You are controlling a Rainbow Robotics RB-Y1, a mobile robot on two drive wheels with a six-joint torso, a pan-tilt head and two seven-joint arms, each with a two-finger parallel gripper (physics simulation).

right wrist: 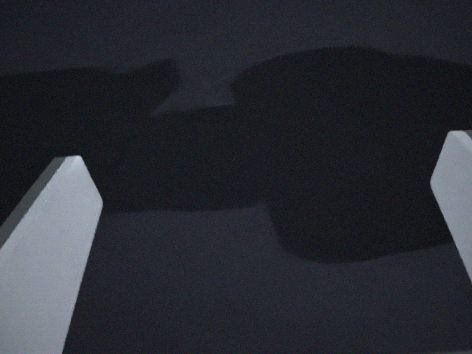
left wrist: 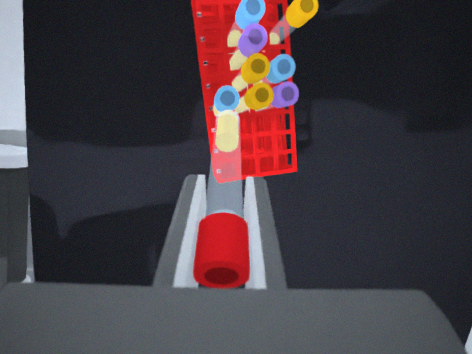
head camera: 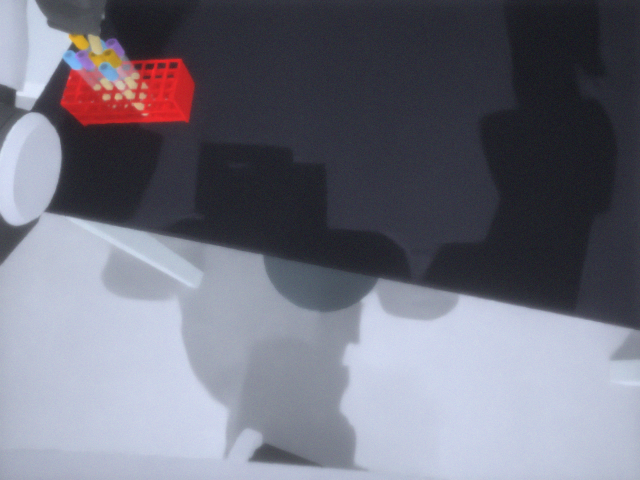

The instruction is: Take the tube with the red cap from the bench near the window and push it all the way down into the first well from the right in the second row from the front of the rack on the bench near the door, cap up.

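Frame: origin at the robot's base, x ahead, y left, z up, level; metres.
Seen in the pictures: left gripper, fingertip midpoint: (left wrist: 225,190) (head camera: 93,22); right gripper, fingertip midpoint: (right wrist: 261,168); robot's base, origin of the base link: (left wrist: 16,217).
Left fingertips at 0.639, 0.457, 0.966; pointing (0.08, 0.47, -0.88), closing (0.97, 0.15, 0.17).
Observation:
Offsets run from my left fingertips to a thing's top centre, as dx, dy, dz. "pt": to the spot under its first point. Level surfaces: height alone.
The tube with the red cap {+0.000, +0.009, +0.045} (left wrist: 221,250) is between the fingers of my left gripper (left wrist: 225,190), which is shut on it. Its cap points toward the wrist camera, and its clear lower end with pale yellow contents overlaps the near end of the red rack in the left wrist view. I cannot tell how high it is above the rack. The red rack {pt +0.032, -0.024, -0.159} (head camera: 178,98) (left wrist: 294,162) stands on the dark bench top at the upper left of the head view. My right gripper (right wrist: 261,168) is wide open and empty over the dark surface. The held tube does not show in the head view.
Several tubes with blue, purple and yellow caps stand in the rack, among them a blue-capped tube {+0.007, +0.051, -0.084} (head camera: 107,71) (left wrist: 226,98) close to the held tube's lower end. The dark bench top {dz -0.203} (head camera: 413,129) has its edge running across the head view, with pale floor {dz -0.965} (head camera: 465,387) beyond.

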